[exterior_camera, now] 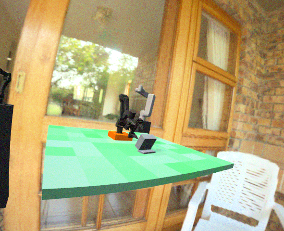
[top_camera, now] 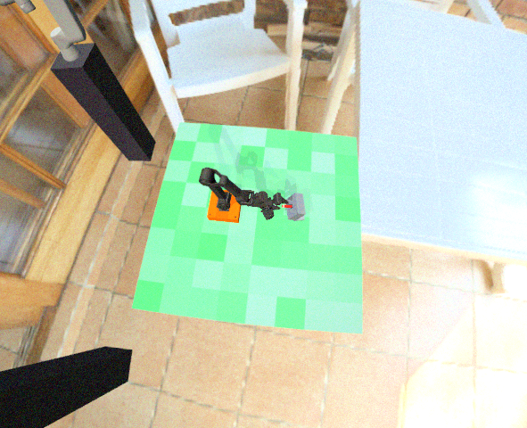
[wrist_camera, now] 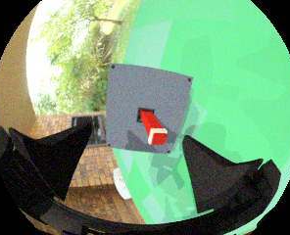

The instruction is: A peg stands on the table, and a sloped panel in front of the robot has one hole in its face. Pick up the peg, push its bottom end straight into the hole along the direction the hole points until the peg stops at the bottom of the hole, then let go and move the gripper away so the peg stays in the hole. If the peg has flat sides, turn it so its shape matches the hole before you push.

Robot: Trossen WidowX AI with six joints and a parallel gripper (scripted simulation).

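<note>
Right now the red peg is 1 cm ahead of my gripper tip, 1 cm to the left of it and 2 cm below it. Round my gripper tip: sloped panel 7 cm ahead, 1 cm to the left, 4 cm below.
</note>
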